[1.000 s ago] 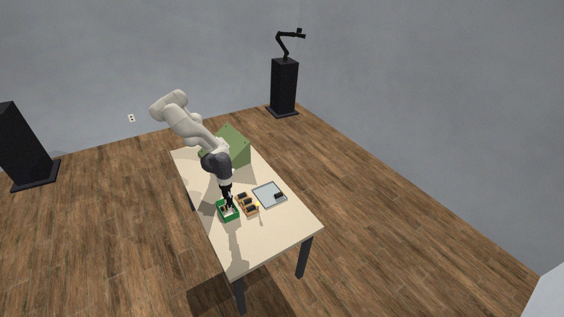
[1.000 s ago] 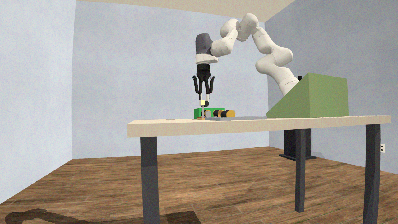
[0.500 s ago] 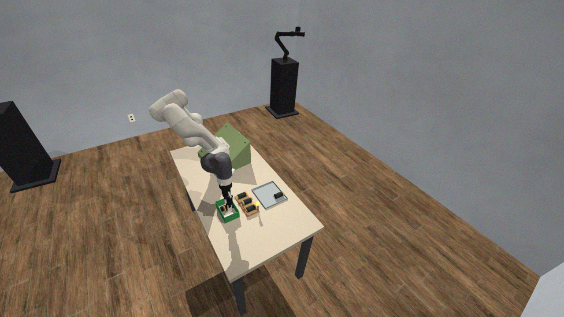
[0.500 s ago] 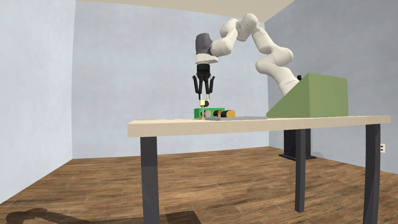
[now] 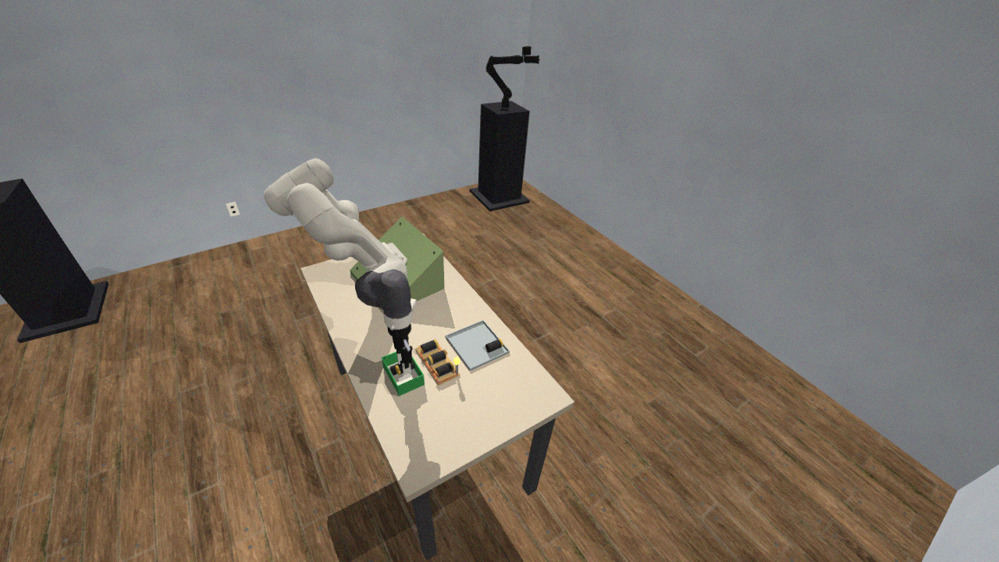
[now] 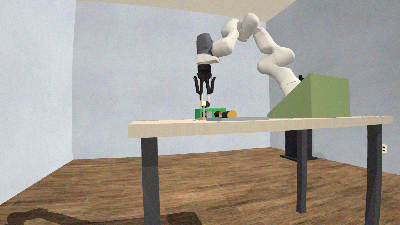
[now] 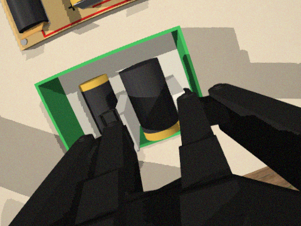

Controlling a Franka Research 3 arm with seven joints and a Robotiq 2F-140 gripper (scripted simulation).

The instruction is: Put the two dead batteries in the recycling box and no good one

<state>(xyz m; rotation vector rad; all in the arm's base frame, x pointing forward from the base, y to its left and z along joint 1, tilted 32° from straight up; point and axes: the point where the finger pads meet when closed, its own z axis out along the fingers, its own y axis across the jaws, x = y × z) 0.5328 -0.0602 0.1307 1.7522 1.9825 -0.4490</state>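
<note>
My hand is 3 cm past the green recycling box and 9 cm above it. From my hand the other things lie so: battery holder: 4 cm behind, 14 cm to the left, 10 cm below; grey tray: 5 cm behind, 31 cm to the left, 10 cm below; bulb post: 5 cm ahead, 18 cm to the left, 7 cm below.
</note>
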